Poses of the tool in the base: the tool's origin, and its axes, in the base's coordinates. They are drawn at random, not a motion.
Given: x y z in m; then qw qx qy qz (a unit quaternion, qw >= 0).
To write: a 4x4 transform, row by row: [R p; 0 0 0 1], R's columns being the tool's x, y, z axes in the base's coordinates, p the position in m. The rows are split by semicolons. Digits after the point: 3 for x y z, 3 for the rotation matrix.
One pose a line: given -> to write
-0.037 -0.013 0.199 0.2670 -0.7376 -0.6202 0.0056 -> 0.231 0.912 -0.339 -0.037; 0.918 -0.088 0.387 -0.013; 0.323 -0.401 -0.857 0.199; 0 0 0 1
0.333 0.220 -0.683 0.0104 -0.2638 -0.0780 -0.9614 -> -0.861 0.061 0.506 0.333; 0.021 -0.988 0.155 0.220; 0.509 0.144 0.849 -0.683; 0 0 0 1
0.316 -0.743 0.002 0.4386 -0.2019 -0.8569 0.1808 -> -0.534 0.187 -0.825 0.316; 0.505 0.853 -0.133 -0.743; 0.679 -0.487 -0.550 0.002; 0 0 0 1
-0.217 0.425 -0.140 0.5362 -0.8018 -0.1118 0.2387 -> 0.861 -0.077 -0.503 -0.217; 0.435 -0.400 0.807 0.425; -0.263 -0.913 -0.311 -0.140; 0 0 0 1
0.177 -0.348 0.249 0.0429 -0.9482 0.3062 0.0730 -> 0.802 -0.587 -0.112 0.177; -0.574 -0.809 0.126 -0.348; -0.165 -0.037 -0.986 0.249; 0 0 0 1
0.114 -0.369 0.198 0.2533 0.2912 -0.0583 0.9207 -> -0.702 -0.500 0.507 0.114; 0.432 -0.865 -0.255 -0.369; 0.566 0.040 0.824 0.198; 0 0 0 1
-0.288 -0.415 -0.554 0.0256 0.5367 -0.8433 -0.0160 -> -0.423 -0.904 -0.060 -0.288; -0.906 0.423 0.000 -0.415; 0.026 0.054 -0.998 -0.554; 0 0 0 1
